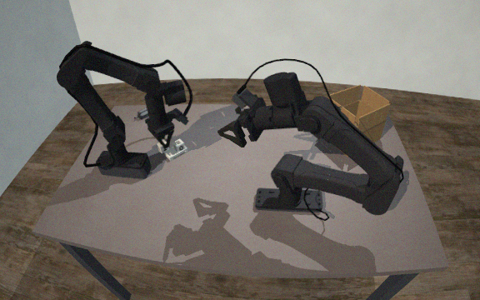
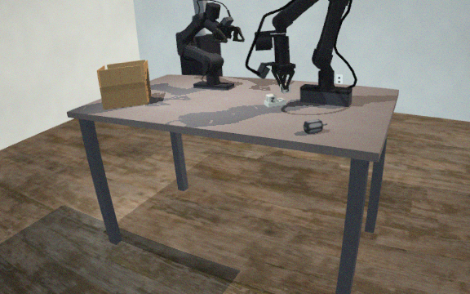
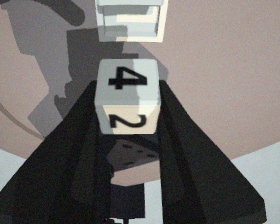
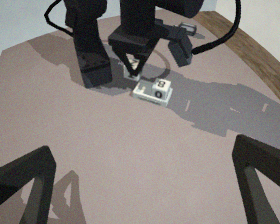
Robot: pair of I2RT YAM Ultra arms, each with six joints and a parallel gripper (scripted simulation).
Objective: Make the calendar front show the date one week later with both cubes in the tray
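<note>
Right now the white calendar tray is 6 cm below my left hand, 3 cm ahead of it and 2 cm to the right of it. Round my left hand: cardboard box: 65 cm to the right, 26 cm ahead.
</note>
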